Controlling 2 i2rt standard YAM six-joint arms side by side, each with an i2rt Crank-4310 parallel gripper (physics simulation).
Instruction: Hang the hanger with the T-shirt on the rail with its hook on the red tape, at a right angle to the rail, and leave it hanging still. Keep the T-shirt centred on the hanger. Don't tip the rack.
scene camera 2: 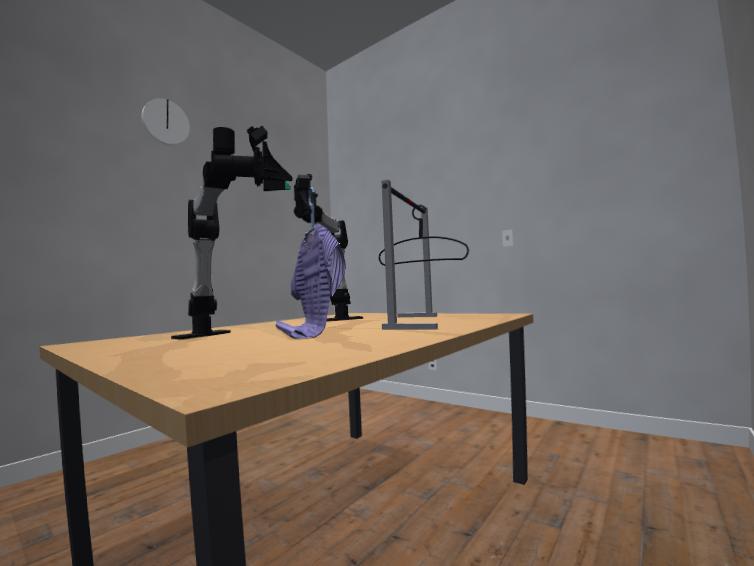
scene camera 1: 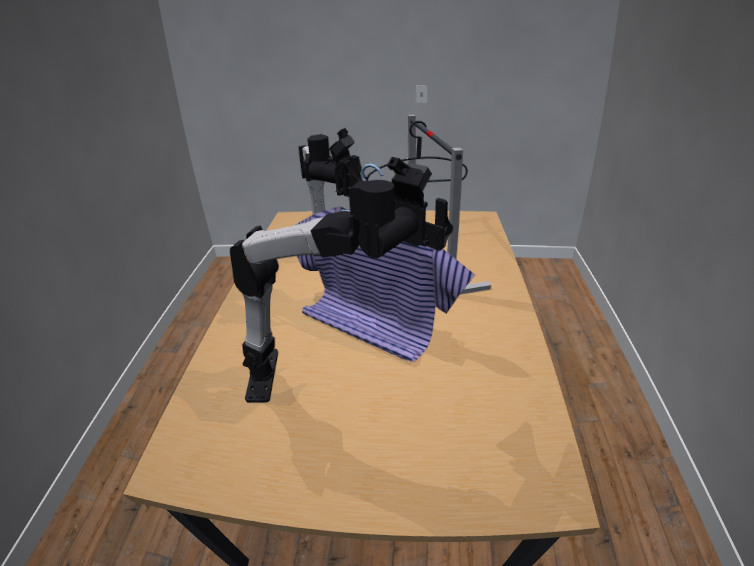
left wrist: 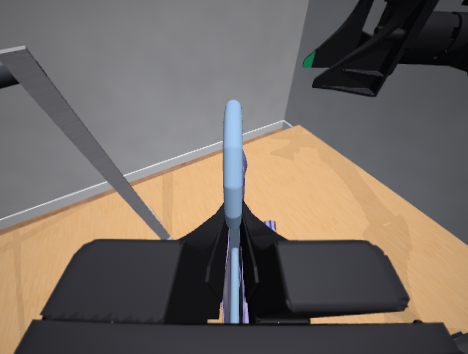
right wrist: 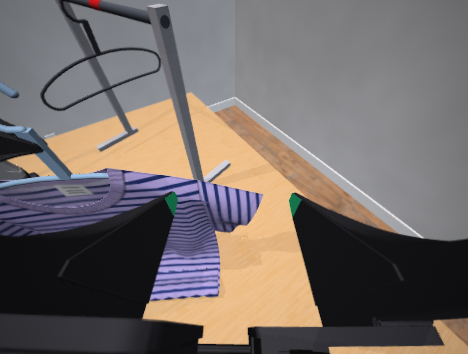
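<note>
My left gripper (left wrist: pixel 234 201) is shut on the neck of the light-blue hanger (scene camera 1: pixel 371 165) (scene camera 2: pixel 313 210) (left wrist: pixel 233 160) (right wrist: pixel 52 161), below its hook. The purple T-shirt (scene camera 1: pixel 383 286) (scene camera 2: pixel 313 274) (right wrist: pixel 187 272) with dark stripes hangs on the hanger, its lower hem folded on the table. In the right wrist view its collar shows around the hanger's neck. My right gripper (scene camera 2: pixel 288 182) (left wrist: pixel 307 71) (right wrist: pixel 233 195) is open and empty, above the shirt's near sleeve side. The rail (scene camera 1: pixel 441 143) (scene camera 2: pixel 399 194) (right wrist: pixel 122 12) carries red tape (scene camera 1: pixel 429 133) (scene camera 2: pixel 409 201) (right wrist: pixel 95 4), apart from the hanger.
The grey rack (scene camera 1: pixel 454 201) (scene camera 2: pixel 389 255) (left wrist: pixel 75 125) (right wrist: pixel 180 95) stands upright on the table (scene camera 1: pixel 389 426) (scene camera 2: pixel 243 371), beyond the shirt. A black wire hanger (scene camera 2: pixel 467 249) (right wrist: pixel 160 62) hangs from the rail near the far post, its loop reaching out across the rack.
</note>
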